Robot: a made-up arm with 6 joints.
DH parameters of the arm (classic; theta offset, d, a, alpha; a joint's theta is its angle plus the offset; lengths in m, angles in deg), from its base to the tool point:
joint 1: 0 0.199 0 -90
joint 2: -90 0 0.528 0
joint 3: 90 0.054 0 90
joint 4: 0 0.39 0 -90
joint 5: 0 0 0 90
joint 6: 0 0.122 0 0
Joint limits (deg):
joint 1: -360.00..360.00
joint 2: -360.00..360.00
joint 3: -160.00..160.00
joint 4: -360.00..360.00
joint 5: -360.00..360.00
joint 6: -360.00..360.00
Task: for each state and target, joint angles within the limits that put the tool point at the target. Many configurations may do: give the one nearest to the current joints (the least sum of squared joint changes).
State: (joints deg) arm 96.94 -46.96 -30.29 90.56 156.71 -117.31
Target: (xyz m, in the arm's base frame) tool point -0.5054 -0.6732 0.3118
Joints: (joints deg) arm 63.66 -74.30 -21.75 87.92 124.65 -117.31
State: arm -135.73 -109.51 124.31 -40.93 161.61 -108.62
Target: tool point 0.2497 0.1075 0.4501
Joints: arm -151.42 -77.41 130.75 -38.08 157.37 -108.62
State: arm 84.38 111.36 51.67 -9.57 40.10 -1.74
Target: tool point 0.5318 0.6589 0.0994
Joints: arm 48.94 66.28 53.65 -13.91 49.01 -1.74
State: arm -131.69 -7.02 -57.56 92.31 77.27 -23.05
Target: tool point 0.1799 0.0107 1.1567
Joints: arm -119.91 7.18 -29.00 85.15 52.63 -23.05
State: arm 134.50 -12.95 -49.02 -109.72 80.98 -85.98
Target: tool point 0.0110 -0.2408 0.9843
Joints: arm 81.69 8.32 -48.58 -124.75 83.91 -85.98
